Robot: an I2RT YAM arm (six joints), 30 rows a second.
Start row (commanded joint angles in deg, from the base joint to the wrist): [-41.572 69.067 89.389 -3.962 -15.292 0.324]
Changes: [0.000 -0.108 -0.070 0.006 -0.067 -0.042]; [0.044 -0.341 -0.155 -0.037 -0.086 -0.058]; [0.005 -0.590 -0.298 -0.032 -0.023 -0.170]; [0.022 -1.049 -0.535 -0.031 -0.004 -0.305]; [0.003 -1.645 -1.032 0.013 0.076 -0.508]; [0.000 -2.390 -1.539 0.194 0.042 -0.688]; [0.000 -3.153 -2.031 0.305 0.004 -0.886]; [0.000 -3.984 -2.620 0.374 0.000 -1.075]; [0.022 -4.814 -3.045 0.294 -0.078 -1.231]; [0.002 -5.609 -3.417 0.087 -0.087 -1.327]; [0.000 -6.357 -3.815 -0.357 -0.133 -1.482]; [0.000 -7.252 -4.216 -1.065 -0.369 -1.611]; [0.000 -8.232 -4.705 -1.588 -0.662 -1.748]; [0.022 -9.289 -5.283 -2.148 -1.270 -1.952]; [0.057 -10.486 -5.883 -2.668 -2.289 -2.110]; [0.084 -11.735 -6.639 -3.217 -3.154 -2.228]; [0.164 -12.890 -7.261 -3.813 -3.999 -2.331]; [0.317 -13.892 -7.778 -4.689 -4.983 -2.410]
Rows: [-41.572 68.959 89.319 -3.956 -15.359 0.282]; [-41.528 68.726 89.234 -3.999 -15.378 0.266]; [-41.567 68.477 89.091 -3.994 -15.315 0.154]; [-41.550 68.018 88.854 -3.993 -15.296 0.019]; [-41.569 67.422 88.357 -3.949 -15.216 -0.184]; [-41.572 66.677 87.850 -3.768 -15.250 -0.364]; [-41.572 65.914 87.358 -3.657 -15.288 -0.562]; [-41.572 65.083 86.769 -3.588 -15.292 -0.751]; [-41.550 64.253 86.344 -3.668 -15.370 -0.907]; [-41.570 63.458 85.972 -3.875 -15.379 -1.003]; [-41.572 62.710 85.574 -4.319 -15.425 -1.158]; [-41.572 61.815 85.173 -5.027 -15.661 -1.287]; [-41.572 60.835 84.684 -5.550 -15.954 -1.424]; [-41.550 59.778 84.106 -6.110 -16.562 -1.628]; [-41.515 58.581 83.506 -6.630 -17.581 -1.786]; [-41.488 57.332 82.750 -7.179 -18.446 -1.904]; [-41.408 56.177 82.128 -7.775 -19.291 -2.007]; [-41.255 55.175 81.611 -8.651 -20.275 -2.086]
